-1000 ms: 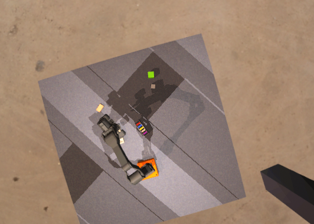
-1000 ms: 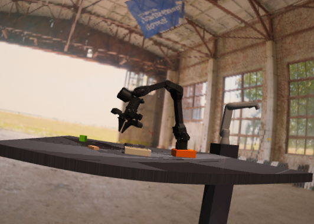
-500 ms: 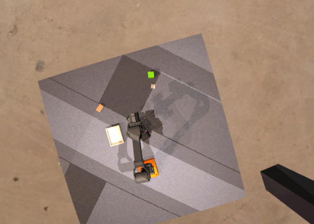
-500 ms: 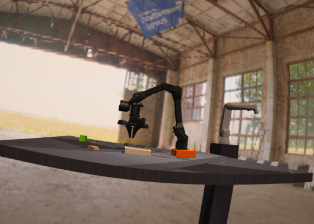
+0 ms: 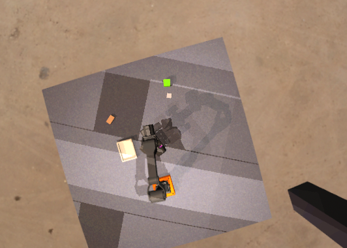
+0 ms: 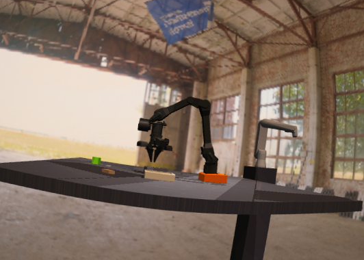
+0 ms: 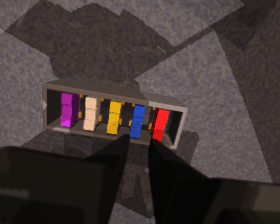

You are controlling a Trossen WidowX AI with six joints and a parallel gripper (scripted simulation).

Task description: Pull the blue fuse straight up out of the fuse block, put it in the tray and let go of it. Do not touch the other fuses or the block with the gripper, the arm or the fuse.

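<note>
The blue fuse is 4 cm below my gripper tip. The rest, counted from my gripper tip: tray 20 cm to the left, 6 cm below, 1 cm behind.
</note>
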